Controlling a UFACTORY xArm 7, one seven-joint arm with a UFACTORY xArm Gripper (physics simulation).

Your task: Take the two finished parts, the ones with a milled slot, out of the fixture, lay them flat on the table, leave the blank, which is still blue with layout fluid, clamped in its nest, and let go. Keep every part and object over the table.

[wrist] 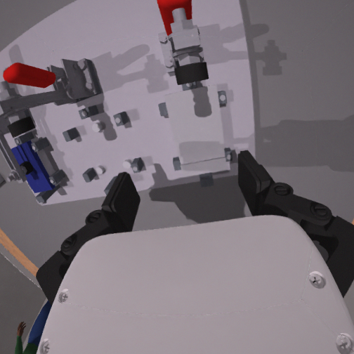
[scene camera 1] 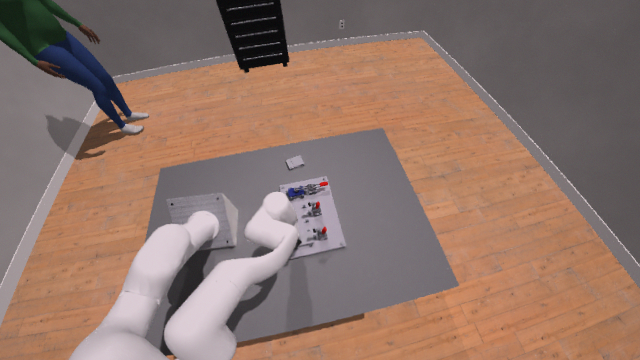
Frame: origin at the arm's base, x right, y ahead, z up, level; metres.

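Seen in the pictures: arm's base, link origin: (scene camera 1: 204, 225).
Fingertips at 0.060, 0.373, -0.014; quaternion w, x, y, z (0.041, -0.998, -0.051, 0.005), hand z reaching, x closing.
Observation:
Pixels of each thing's top centre, then the offset from my fingertips to it, as dx, dy, dz. "spot": a spot on its surface instead. Level surfaces: height alone.
- fixture plate, surface spot: (scene camera 1: 334, 235) spot: +0.012, +0.153, -0.067
- finished part, top centre: (scene camera 1: 294, 161) -0.392, +0.004, -0.067
- table, surface height: dz -0.082
- blue blank, top centre: (scene camera 1: 296, 191) -0.204, +0.004, -0.041
One finished part, a pale grey block (wrist: 195, 125), sits in the end nest of the fixture plate (scene camera 1: 334, 235) (wrist: 115, 40), with a black clamp pad at its far edge. Another finished part (scene camera 1: 295, 162) lies flat on the table (scene camera 1: 390, 250) (wrist: 305, 75) behind the fixture. The blue blank (scene camera 1: 295, 193) (wrist: 32, 168) is in the opposite end nest under its clamp. The middle nest holds no part. My gripper (wrist: 184, 176) is open and empty, its fingers spread at the near end of the pale block; in the scene view the arm hides its fingertips.
Toggle clamps with red handles (scene camera 1: 317, 205) (wrist: 30, 75) stand on the plate; the one at the pale block has its handle (wrist: 175, 12) raised. A grey slanted block (scene camera 1: 229, 220) stands left of the fixture. A person (scene camera 1: 80, 60) and a black cabinet (scene camera 1: 257, 37) are beyond the table.

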